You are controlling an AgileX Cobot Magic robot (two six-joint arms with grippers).
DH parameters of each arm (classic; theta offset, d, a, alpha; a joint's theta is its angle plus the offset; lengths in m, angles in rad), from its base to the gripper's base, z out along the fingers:
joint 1: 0 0.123 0 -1.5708
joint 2: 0.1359 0 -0.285 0
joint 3: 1.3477 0 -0.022 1.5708
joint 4: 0 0.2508 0 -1.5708
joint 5: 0 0 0.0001 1.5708
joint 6: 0 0.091 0 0
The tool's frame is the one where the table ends.
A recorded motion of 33 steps. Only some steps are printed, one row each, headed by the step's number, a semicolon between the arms.
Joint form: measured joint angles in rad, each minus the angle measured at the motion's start. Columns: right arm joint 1, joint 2, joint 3, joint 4, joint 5, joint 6; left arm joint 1, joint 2, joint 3, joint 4, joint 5, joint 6.
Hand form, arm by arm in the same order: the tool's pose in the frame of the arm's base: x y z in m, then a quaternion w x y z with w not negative. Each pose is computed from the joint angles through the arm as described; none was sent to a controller.
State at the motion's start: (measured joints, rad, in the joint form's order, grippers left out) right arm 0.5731 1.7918 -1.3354 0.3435 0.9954 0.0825; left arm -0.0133 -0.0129 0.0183 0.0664 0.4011 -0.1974
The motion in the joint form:
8: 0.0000 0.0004 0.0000 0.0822 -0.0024 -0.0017; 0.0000 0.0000 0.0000 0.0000 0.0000 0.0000
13: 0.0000 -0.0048 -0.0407 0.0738 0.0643 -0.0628; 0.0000 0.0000 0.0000 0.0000 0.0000 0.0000
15: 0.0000 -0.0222 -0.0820 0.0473 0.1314 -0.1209; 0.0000 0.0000 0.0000 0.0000 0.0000 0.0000
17: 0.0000 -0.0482 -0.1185 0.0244 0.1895 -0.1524; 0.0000 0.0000 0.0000 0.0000 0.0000 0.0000
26: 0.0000 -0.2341 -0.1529 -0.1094 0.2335 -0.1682; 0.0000 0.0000 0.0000 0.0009 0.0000 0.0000
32: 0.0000 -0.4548 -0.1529 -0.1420 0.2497 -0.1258; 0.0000 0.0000 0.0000 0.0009 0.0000 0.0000
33: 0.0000 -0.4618 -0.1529 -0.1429 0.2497 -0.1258; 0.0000 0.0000 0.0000 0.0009 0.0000 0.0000
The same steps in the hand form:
8: 0.2876 0.2231 0.2372 0.03581 -0.14342 0.96632 0.21064; 0.0517 0.0017 0.1718 0.58512 -0.05736 0.80823 -0.03331
13: 0.2868 0.2234 0.2486 0.03223 -0.18531 0.95991 0.20783; 0.0517 0.0017 0.1718 0.58512 -0.05736 0.80823 -0.03331
15: 0.2848 0.2211 0.2641 0.03646 -0.22983 0.95202 0.19878; 0.0517 0.0017 0.1718 0.58512 -0.05736 0.80823 -0.03331
17: 0.2813 0.2176 0.2817 0.04361 -0.25903 0.94560 0.19195; 0.0517 0.0017 0.1718 0.58512 -0.05736 0.80823 -0.03331
26: 0.2557 0.1887 0.3494 0.14460 -0.29825 0.93070 0.15471; 0.0517 0.0017 0.1718 0.58515 -0.05712 0.80824 -0.03293
32: 0.2081 0.1548 0.4120 0.24099 -0.28570 0.91191 0.16949; 0.0517 0.0017 0.1718 0.58515 -0.05712 0.80824 -0.03293
33: 0.2064 0.1537 0.4138 0.24434 -0.28577 0.91091 0.16995; 0.0517 0.0017 0.1718 0.58515 -0.05712 0.80824 -0.03293

